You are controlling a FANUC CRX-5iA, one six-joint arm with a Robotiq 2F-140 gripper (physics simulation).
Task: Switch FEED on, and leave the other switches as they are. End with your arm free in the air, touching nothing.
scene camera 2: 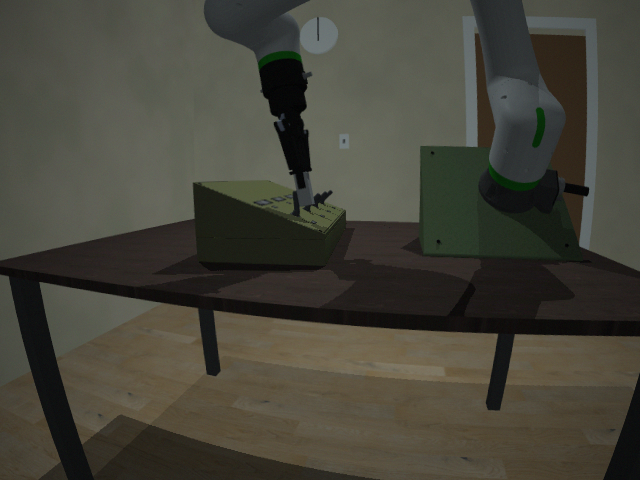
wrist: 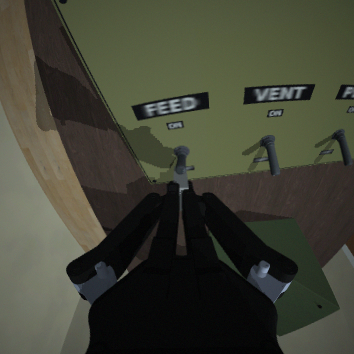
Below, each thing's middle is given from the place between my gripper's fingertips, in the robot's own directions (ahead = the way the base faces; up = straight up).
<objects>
Right now my hand is 13 cm short of the yellow-green switch box [scene camera 2: 254, 222], 16 cm to the left of it and 3 cm above it.
</objects>
